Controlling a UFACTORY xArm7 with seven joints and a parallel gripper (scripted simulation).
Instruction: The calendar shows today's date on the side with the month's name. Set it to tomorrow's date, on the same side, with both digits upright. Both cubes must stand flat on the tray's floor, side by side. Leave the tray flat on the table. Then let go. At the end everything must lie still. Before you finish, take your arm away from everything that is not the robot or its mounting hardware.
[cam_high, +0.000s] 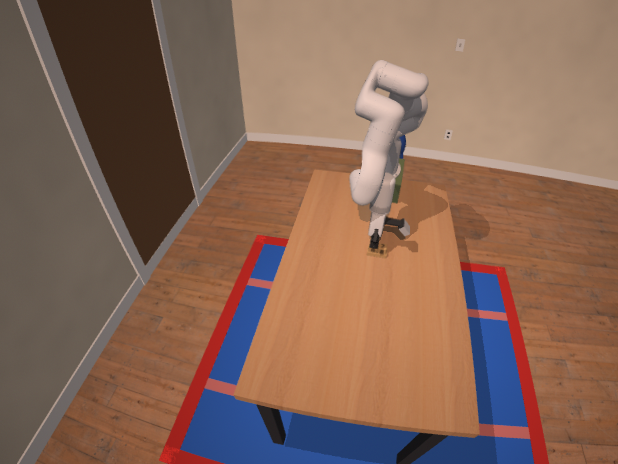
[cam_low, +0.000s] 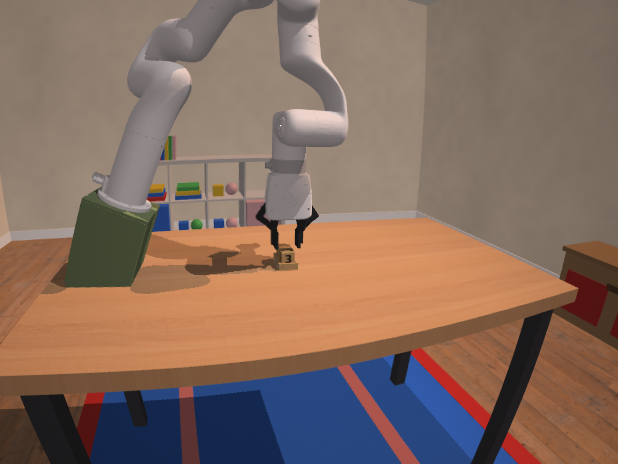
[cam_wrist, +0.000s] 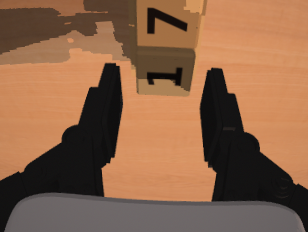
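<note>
The wooden digit cube is 40 mm below my hand. Also, from my hand: low tray: 20 mm to the left, 60 mm below; then wooden cube: 30 mm to the left, 40 mm below.
</note>
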